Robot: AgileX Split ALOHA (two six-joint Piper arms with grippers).
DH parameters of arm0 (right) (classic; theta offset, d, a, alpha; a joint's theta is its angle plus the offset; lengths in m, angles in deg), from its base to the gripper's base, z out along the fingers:
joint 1: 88.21 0.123 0 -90
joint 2: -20.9 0 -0.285 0
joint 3: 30.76 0 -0.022 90
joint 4: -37.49 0.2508 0 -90
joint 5: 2.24 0 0.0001 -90
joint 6: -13.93 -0.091 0 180
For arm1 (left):
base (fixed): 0 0 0 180
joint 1: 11.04 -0.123 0 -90
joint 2: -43.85 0 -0.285 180
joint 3: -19.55 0 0.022 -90
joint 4: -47.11 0.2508 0 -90
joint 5: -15.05 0 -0.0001 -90
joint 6: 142.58 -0.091 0 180
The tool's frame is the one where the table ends.
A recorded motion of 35 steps. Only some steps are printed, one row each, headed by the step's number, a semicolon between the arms.
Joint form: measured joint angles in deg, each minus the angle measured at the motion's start. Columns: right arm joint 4, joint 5, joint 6, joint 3, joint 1, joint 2; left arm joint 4, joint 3, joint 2, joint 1, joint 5, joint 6.
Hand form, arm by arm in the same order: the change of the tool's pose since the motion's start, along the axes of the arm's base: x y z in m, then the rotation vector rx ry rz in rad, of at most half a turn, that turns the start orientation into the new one. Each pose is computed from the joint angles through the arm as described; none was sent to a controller.
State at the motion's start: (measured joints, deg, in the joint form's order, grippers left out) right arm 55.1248 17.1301 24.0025 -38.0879 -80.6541 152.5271; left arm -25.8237 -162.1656 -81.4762 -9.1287 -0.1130 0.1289
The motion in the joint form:
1: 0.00 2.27 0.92 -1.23 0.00 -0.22; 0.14 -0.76 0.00 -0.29 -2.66 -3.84
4: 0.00 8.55 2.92 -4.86 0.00 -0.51; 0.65 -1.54 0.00 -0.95 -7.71 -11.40
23: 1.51 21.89 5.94 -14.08 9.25 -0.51; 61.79 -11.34 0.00 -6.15 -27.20 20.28
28: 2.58 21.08 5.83 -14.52 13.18 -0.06; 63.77 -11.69 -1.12 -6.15 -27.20 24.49
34: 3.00 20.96 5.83 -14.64 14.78 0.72; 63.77 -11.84 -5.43 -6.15 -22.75 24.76
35: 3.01 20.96 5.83 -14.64 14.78 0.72; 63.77 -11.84 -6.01 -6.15 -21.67 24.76
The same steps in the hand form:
1: 0.0011 0.0012 0.0057 -0.0043 0.0103 0.0228; 0.0007 -0.0016 0.0035 0.0279 -0.0186 -0.0733
4: 0.0041 0.0043 0.0205 -0.0114 0.0412 0.0795; -0.0004 -0.0034 0.0068 0.0865 -0.0507 -0.2155
23: -0.0082 0.0865 0.0567 0.0004 0.0941 0.3413; -0.0099 0.0590 0.0191 0.5549 0.2951 -0.4092
28: -0.0175 0.1187 0.0561 0.0166 0.0843 0.3984; -0.0078 0.0613 0.0117 0.5407 0.3300 -0.3649
34: -0.0218 0.1318 0.0504 0.0205 0.0952 0.4232; 0.0030 0.0629 -0.0187 0.5419 0.3315 -0.3485
35: -0.0218 0.1318 0.0504 0.0206 0.0953 0.4231; 0.0049 0.0633 -0.0226 0.5447 0.3245 -0.3433

